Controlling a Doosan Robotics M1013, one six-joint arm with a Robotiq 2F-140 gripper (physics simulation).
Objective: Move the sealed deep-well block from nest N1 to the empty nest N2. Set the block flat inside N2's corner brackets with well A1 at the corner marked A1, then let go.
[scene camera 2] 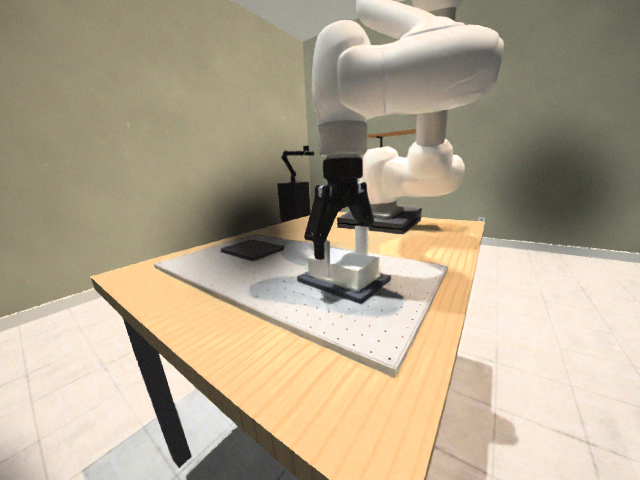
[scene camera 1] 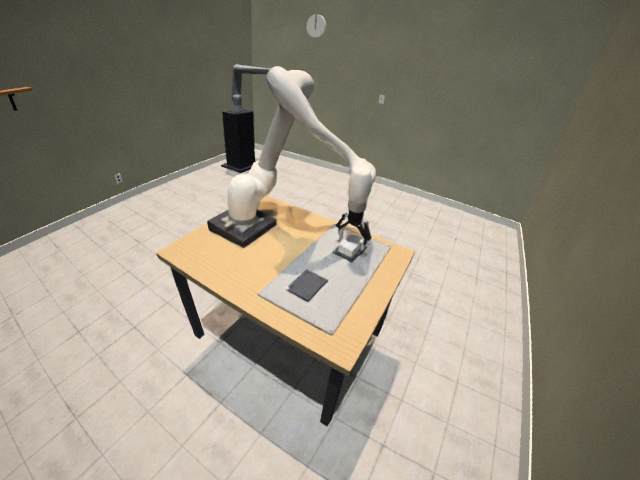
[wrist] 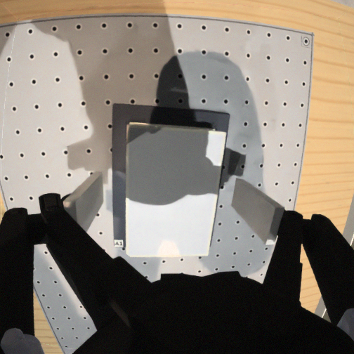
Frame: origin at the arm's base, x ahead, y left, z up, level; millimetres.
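Seen in the pictures: gripper, fingertip midpoint: (scene camera 2: 344,264) (scene camera 1: 351,244); arm's base, origin of the base link: (scene camera 2: 378,212) (scene camera 1: 242,221).
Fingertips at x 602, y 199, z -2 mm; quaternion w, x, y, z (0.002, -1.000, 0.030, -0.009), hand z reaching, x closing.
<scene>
Offsets run from my fingertips to a thing's top centre. Level surfaces: height alone.
The white sealed block @(dy -3, dx +0, dz +16 mm) (scene camera 1: 350,248) (scene camera 2: 356,271) (wrist: 170,200) sits on the dark nest N1 @(dy -3, dx +0, dz -23 mm) (scene camera 2: 356,295) (wrist: 119,175). The A1 label (wrist: 118,243) shows at the nest's lower left corner in the wrist view. My gripper (scene camera 1: 353,241) (scene camera 2: 341,254) (wrist: 170,189) is open above N1, with one finger pad on each side of the block and gaps between pads and block in the wrist view. The dark nest N2 @(dy -360, dx -32, dz -23 mm) (scene camera 1: 308,284) (scene camera 2: 252,249) holds nothing; its corner brackets and A1 mark are too small to make out.
Both nests are on a grey perforated board @(dz -38 mm) (scene camera 1: 330,315) (scene camera 2: 361,335) (wrist: 285,65) on the wooden table @(dz -51 mm) (scene camera 1: 217,268) (scene camera 2: 361,413). The arm's dark base plate (scene camera 1: 241,235) (scene camera 2: 398,224) stands on the table. A black pedestal (scene camera 1: 238,139) (scene camera 2: 293,200) stands beyond the table.
</scene>
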